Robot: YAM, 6 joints.
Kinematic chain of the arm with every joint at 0, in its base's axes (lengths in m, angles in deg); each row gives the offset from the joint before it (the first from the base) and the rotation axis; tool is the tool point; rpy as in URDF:
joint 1: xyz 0 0 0.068 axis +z
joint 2: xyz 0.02 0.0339 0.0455 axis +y
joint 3: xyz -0.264 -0.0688 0 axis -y
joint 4: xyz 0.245 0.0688 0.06 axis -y
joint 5: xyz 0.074 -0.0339 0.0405 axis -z
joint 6: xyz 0.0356 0 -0.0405 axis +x
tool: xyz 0 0 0 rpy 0 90 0
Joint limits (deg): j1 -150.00..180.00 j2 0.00..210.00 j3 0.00..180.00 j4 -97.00..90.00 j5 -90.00..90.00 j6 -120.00..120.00
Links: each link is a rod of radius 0.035 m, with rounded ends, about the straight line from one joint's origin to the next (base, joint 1, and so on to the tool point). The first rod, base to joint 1, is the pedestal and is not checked.
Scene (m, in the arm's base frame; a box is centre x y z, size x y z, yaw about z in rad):
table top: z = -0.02
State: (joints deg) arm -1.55 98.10 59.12 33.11 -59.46 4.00
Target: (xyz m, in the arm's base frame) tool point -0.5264 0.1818 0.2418
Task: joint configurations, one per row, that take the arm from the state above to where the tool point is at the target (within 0.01 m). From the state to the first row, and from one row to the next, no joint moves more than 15 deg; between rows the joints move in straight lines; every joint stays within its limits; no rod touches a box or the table.
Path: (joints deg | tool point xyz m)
1: -3.64 84.09 70.01 34.85 -58.46 4.00 | 0.3329 0.0092 0.4075
2: -5.72 70.07 80.91 36.59 -57.46 4.00 | 0.2243 0.0077 0.5353
3: -7.81 56.06 91.80 38.33 -56.47 4.00 | 0.0656 0.0210 0.6144
4: -9.89 42.04 102.69 40.07 -55.47 4.00 | -0.1189 0.0505 0.6258
5: -11.98 28.03 113.59 41.81 -54.47 4.00 | -0.2986 0.0930 0.5617
6: -14.06 14.01 124.48 43.55 -53.47 4.00 | -0.4428 0.1404 0.4277
7: -16.15 0.00 135.37 45.29 -52.48 4.00 | -0.5264 0.1818 0.2418

